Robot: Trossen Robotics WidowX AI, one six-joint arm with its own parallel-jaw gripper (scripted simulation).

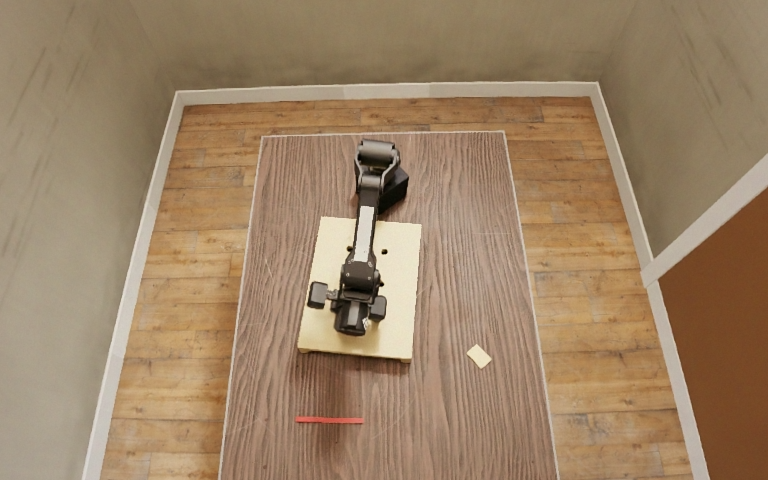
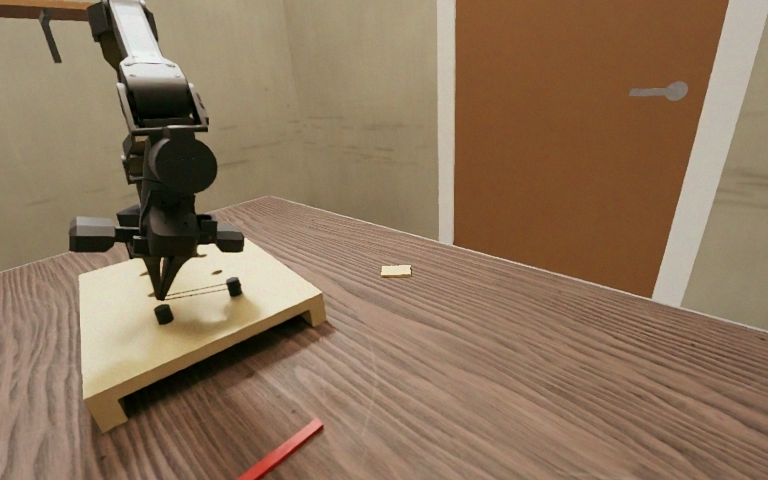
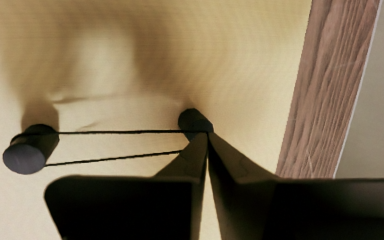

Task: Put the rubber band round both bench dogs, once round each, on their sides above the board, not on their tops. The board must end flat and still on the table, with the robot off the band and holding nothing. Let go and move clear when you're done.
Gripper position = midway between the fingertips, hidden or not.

Note:
I see my gripper (image 2: 159, 299) and a cream board (image 2: 127, 343).
The cream board shows as well in image 1 (image 1: 392, 338) and in image 3 (image 3: 234, 75). My gripper is seen too in image 1 (image 1: 339, 311) and in image 3 (image 3: 206, 140).

